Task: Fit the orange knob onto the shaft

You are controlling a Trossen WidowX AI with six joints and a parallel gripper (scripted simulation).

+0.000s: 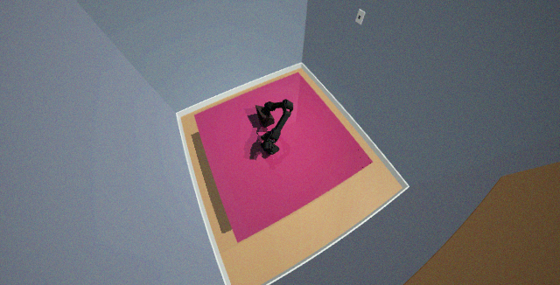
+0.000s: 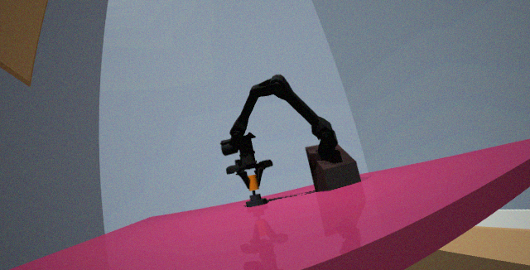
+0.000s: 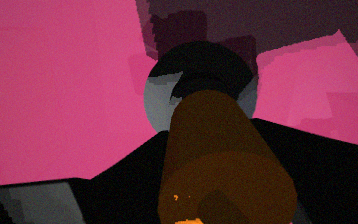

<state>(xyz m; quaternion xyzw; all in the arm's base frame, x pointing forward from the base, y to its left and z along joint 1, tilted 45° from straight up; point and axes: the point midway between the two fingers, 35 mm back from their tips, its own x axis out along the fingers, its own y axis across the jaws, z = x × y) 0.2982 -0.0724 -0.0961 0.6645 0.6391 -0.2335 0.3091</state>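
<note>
My gripper tip is now 20 mm below the orange knob. Round my gripper tip: dark shaft: 40 mm below.
</note>
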